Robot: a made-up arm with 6 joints. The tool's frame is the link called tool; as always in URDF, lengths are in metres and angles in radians. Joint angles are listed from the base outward. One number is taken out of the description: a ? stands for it. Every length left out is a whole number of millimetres.
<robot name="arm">
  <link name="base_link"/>
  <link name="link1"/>
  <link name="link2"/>
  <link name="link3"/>
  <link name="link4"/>
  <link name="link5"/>
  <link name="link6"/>
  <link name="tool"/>
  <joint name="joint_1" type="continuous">
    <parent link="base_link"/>
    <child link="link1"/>
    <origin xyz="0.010 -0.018 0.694" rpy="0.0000 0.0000 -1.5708"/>
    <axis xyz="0 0 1"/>
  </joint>
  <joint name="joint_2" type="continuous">
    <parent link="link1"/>
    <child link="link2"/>
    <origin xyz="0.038 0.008 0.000" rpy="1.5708 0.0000 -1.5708"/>
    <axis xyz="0 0 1"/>
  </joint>
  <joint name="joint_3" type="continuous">
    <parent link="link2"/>
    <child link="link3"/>
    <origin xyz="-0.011 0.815 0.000" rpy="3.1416 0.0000 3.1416"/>
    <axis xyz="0 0 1"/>
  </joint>
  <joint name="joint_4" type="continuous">
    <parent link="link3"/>
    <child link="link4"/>
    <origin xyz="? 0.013 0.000" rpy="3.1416 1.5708 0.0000"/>
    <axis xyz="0 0 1"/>
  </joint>
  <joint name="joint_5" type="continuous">
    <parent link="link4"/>
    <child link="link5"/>
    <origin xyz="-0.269 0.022 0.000" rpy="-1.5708 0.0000 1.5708"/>
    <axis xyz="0 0 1"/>
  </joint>
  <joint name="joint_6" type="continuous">
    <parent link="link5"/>
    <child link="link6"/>
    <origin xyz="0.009 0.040 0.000" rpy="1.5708 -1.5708 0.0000"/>
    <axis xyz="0 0 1"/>
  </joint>
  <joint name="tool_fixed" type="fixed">
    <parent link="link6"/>
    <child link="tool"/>
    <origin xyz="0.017 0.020 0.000" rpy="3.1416 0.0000 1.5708"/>
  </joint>
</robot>
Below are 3 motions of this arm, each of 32 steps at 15 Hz.
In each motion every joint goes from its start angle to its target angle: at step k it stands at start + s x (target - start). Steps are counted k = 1, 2, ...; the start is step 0. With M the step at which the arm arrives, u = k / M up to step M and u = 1 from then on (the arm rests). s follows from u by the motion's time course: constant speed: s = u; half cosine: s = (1 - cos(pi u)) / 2; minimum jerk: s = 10 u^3 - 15 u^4 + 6 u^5.
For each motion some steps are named. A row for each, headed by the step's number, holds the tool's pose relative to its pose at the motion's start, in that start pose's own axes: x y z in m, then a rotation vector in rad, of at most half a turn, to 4 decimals.
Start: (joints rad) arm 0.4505 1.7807 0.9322 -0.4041 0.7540 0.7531
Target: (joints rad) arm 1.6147 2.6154 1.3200 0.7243 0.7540 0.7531
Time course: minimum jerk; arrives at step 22
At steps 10, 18, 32:
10: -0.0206 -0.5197 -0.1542 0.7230 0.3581 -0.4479
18: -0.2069 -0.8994 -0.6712 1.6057 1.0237 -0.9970
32: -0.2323 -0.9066 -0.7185 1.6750 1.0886 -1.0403

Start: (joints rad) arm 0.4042 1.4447 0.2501 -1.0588 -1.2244 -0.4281
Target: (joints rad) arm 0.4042 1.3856 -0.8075 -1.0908 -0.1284 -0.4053
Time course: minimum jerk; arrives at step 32
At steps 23, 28, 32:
23: -0.2704 0.4066 -0.0166 -0.2906 0.6625 0.5179
28: -0.3296 0.4470 -0.0394 -0.3766 0.7603 0.5500
32: -0.3376 0.4517 -0.0427 -0.3885 0.7729 0.5532

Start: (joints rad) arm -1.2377 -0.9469 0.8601 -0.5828 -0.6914 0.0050
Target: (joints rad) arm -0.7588 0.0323 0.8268 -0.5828 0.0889 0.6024
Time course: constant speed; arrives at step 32
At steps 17, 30, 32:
17: -0.4252 0.3678 0.3668 -0.1242 -0.0627 0.0416
30: -0.9127 0.4258 0.5234 -0.1978 -0.1923 -0.0092
32: -0.9919 0.4156 0.5344 -0.2040 -0.2171 -0.0241

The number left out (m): 0.485
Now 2 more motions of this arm.
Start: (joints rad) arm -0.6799 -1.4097 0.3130 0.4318 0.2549 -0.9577
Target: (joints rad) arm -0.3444 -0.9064 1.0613 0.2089 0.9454 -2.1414
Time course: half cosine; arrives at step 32
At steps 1, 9, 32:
1: 0.0000 0.0011 0.0006 0.0014 0.0018 0.0041
9: -0.0083 0.0840 0.0462 0.1149 0.1300 0.3034
32: -0.1579 0.4348 0.1892 0.9489 0.5227 1.4451

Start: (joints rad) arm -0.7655 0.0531 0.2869 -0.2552 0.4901 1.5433
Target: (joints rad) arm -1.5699 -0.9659 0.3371 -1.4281 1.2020 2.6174
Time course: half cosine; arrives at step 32
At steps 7, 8, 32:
7: -0.0113 0.1124 -0.0679 -0.2202 -0.0998 -0.0521
8: -0.0107 0.1429 -0.0893 -0.2828 -0.1303 -0.0678
32: 0.4932 0.4562 -0.6722 -1.4861 -0.9641 -0.1615

